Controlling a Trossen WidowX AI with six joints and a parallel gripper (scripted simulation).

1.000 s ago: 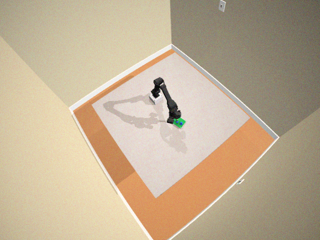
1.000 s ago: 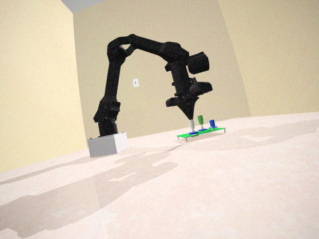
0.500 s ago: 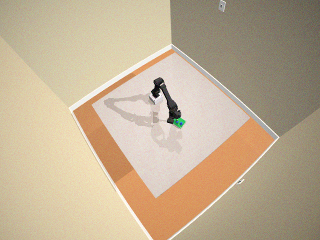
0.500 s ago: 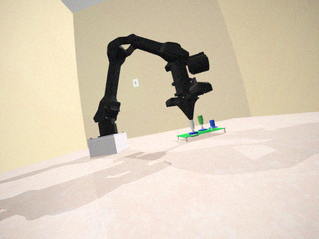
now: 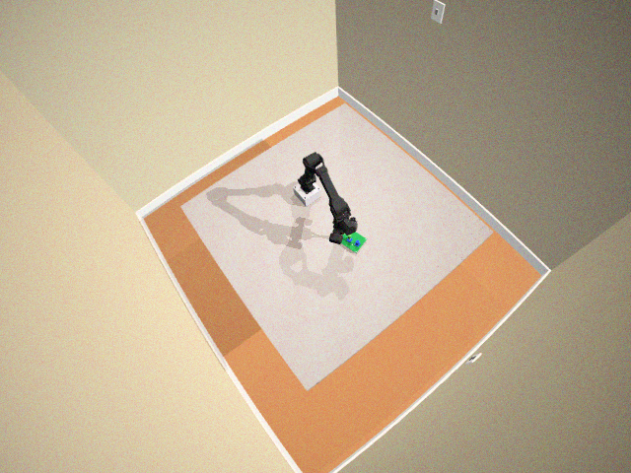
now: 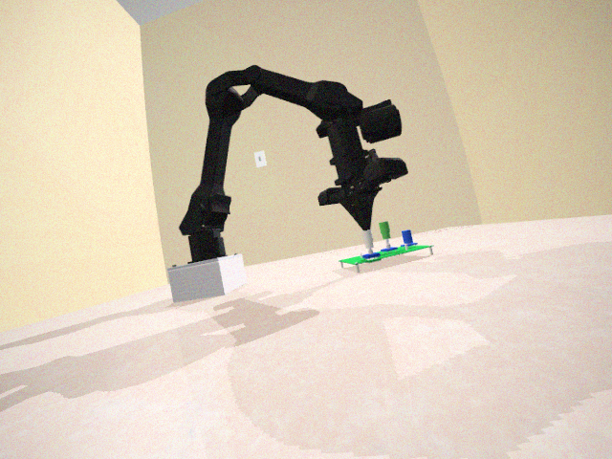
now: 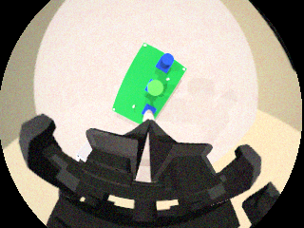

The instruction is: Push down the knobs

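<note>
Now: the white knob 10 mm below my gripper tip. The rest, counted from my gripper tip: green knob 40 mm ahead, 30 mm to the left, 10 mm below.
</note>
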